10 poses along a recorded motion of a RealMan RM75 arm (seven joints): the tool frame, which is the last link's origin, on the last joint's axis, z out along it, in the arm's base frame.
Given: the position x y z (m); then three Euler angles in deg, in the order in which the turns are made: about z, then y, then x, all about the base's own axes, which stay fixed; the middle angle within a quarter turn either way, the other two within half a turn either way.
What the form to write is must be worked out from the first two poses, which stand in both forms.
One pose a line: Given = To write
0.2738 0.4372 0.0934 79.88 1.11 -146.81 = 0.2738 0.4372 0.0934 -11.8 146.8 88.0
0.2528 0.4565 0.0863 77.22 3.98 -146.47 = 0.2528 0.4565 0.0863 -18.8 146.3 82.8
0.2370 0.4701 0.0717 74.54 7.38 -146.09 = 0.2370 0.4701 0.0717 -26.3 145.4 76.9
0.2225 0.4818 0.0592 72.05 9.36 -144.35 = 0.2225 0.4818 0.0592 -30.7 143.3 74.2
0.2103 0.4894 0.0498 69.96 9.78 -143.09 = 0.2103 0.4894 0.0498 -32.8 142.0 74.0
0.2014 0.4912 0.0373 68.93 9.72 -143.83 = 0.2014 0.4912 0.0373 -34.1 142.7 73.8
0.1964 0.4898 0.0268 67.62 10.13 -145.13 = 0.1964 0.4898 0.0268 -36.5 143.9 72.6
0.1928 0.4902 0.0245 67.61 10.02 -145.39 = 0.1928 0.4902 0.0245 -36.5 144.1 72.7
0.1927 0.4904 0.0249 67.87 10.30 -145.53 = 0.1927 0.4904 0.0249 -36.7 144.2 72.2
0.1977 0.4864 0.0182 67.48 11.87 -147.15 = 0.1977 0.4864 0.0182 -40.2 145.3 68.8
